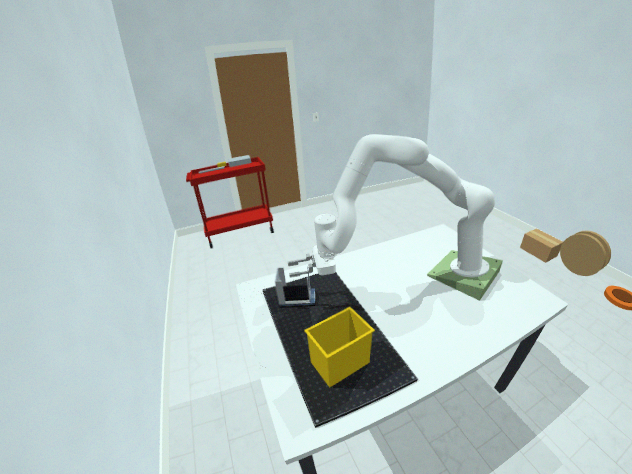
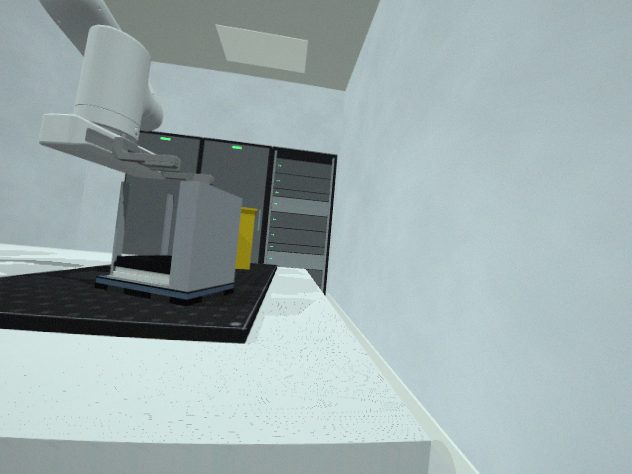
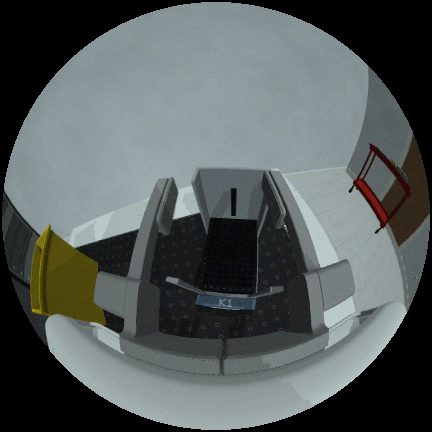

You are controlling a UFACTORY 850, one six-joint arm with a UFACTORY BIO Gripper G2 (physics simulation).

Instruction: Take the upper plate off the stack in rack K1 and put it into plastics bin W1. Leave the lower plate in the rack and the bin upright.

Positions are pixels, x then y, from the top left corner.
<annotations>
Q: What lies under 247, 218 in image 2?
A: A yellow bin W1.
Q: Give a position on a yellow bin W1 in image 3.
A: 62, 279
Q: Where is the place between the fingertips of my gripper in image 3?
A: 218, 179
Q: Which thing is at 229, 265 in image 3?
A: A black plate.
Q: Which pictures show the yellow bin W1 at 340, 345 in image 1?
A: Image 1, image 2 and image 3: all of them.
</annotations>
